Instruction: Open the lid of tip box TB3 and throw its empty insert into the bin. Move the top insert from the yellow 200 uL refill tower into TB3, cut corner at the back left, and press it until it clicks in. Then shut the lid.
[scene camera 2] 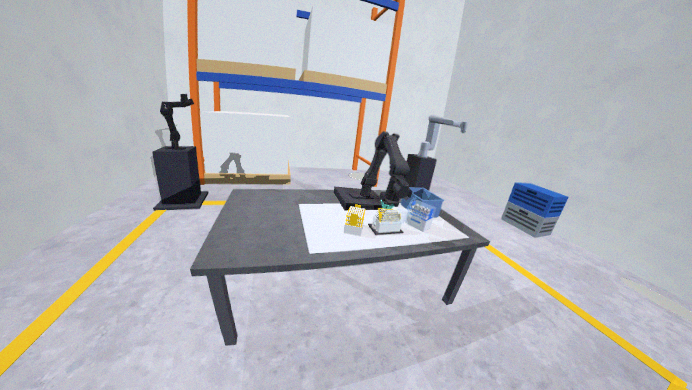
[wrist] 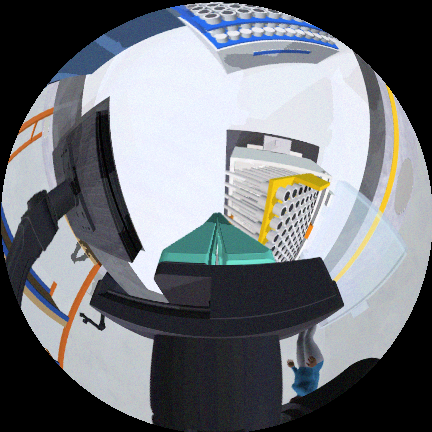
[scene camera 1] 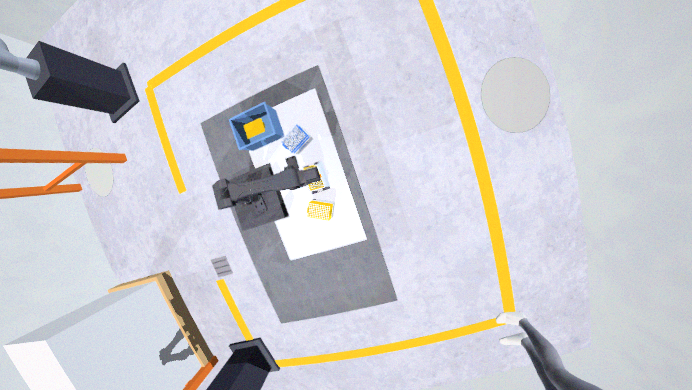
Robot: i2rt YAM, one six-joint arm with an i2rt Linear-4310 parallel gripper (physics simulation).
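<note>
Gripper shut, touching a yellow insert. Scene camera 1: blue bin [scene camera 1: 273, 131]. Wrist view: clear lid [wrist: 360, 247], the bin [wrist: 105, 56].
</note>
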